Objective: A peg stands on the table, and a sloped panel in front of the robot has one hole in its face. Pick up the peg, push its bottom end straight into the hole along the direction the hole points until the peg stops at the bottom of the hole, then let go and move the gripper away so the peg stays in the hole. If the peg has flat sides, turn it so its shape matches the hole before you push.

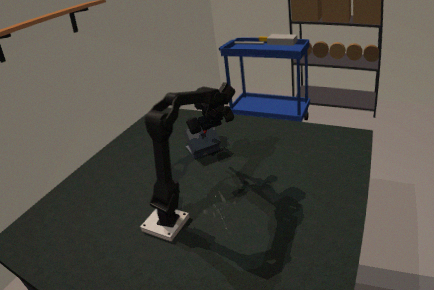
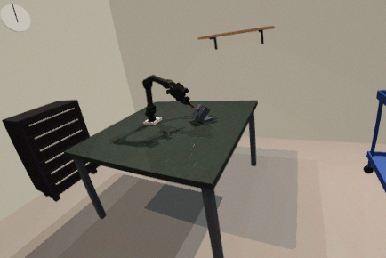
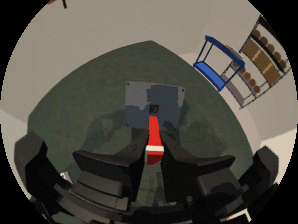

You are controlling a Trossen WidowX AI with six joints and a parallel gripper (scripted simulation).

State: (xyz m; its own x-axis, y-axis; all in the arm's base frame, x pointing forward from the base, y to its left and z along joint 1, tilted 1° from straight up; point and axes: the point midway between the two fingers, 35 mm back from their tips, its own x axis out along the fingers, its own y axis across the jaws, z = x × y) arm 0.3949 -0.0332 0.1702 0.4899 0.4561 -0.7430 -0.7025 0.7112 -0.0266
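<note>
The sloped panel is 60 mm ahead of my gripper tip, 60 mm to the left of it and 90 mm below it. Round my gripper tip: red peg (10 mm behind, 10 mm to the right, 10 mm above).
</note>
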